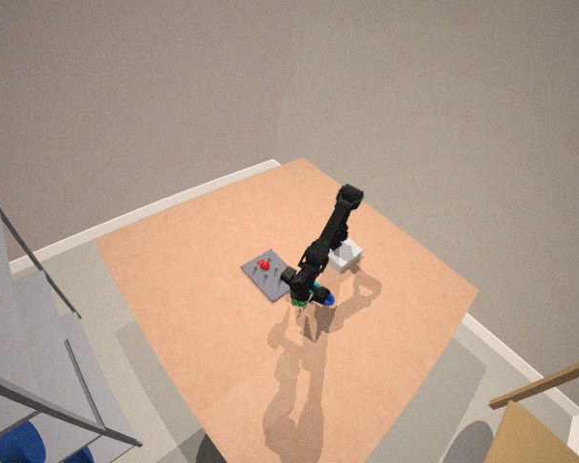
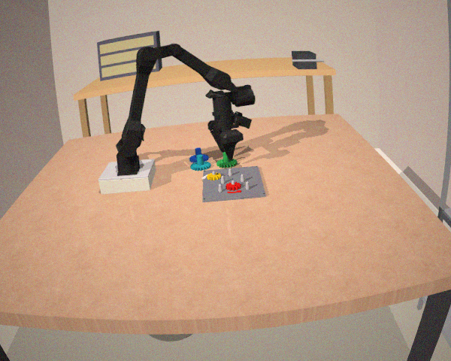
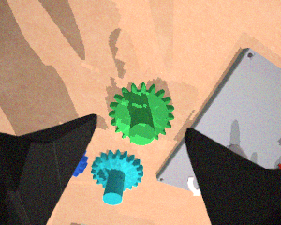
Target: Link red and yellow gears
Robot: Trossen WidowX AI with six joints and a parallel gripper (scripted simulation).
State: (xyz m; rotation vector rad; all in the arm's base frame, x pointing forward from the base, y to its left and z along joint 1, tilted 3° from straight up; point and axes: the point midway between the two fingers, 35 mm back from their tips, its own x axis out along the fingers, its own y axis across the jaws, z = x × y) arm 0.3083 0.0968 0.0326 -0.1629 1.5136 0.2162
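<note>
My gripper tip is 210 mm to the left of the red gear and 10 mm above it. Round my gripper tip: teal gear: 90 mm behind, 10 mm below; blue gear: 90 mm behind, 70 mm to the left, 10 mm below; green gear: 10 mm below.
</note>
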